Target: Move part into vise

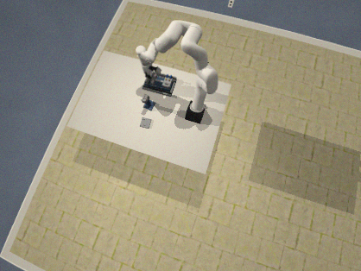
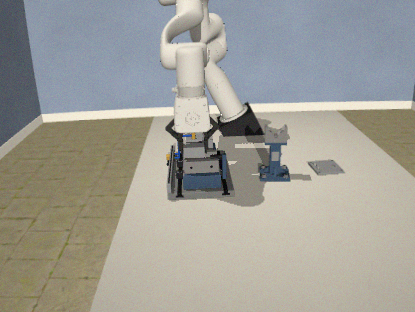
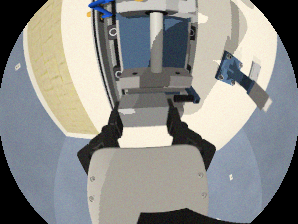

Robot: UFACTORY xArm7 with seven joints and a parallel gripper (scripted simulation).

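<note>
My hand is 20 mm above the part. Also, from my hand: V-block post 250 mm to the left, 70 mm below; then air cylinder 160 mm behind, 50 mm to the left, 50 mm below; then infeed plate 430 mm to the left, 120 mm below.
</note>
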